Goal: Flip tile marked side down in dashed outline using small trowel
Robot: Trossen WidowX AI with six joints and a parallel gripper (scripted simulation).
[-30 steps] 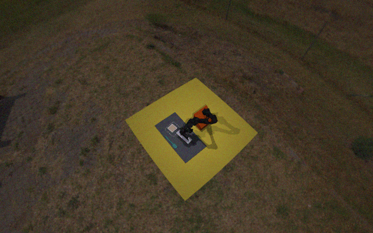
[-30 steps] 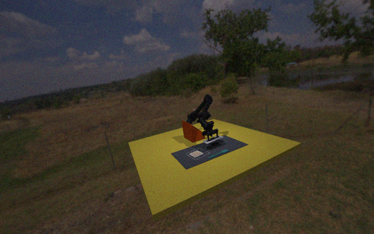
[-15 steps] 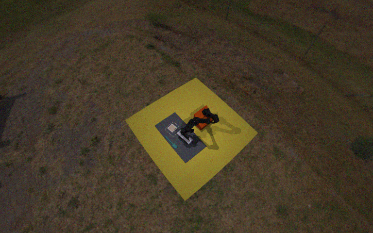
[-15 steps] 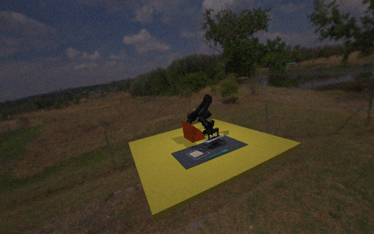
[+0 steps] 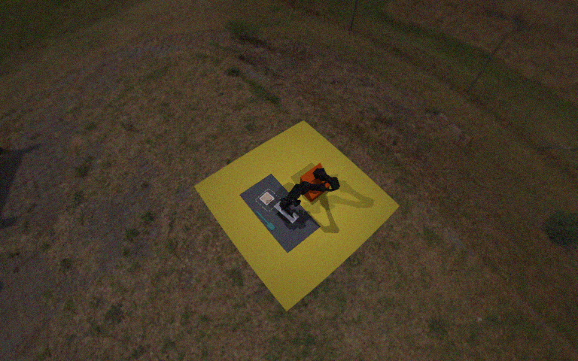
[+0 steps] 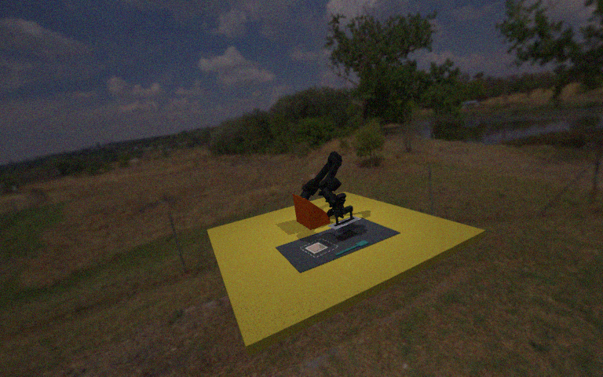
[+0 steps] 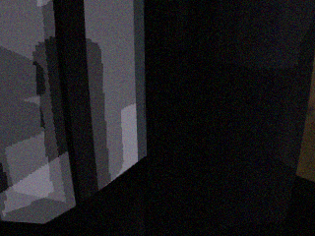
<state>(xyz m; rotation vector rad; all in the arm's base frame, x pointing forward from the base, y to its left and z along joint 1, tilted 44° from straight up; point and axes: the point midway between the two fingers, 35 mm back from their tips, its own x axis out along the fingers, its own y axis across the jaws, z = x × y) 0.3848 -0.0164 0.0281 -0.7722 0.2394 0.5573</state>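
The trowel lies 2 cm behind my gripper tip and 1 cm below it. From my gripper tip the other things lie so: dark grey mat (15 cm below, 6 cm to the right, 2 cm behind); teal bar (13 cm below, 12 cm ahead, 6 cm to the right); tile (20 cm to the right, 13 cm below, 3 cm behind).
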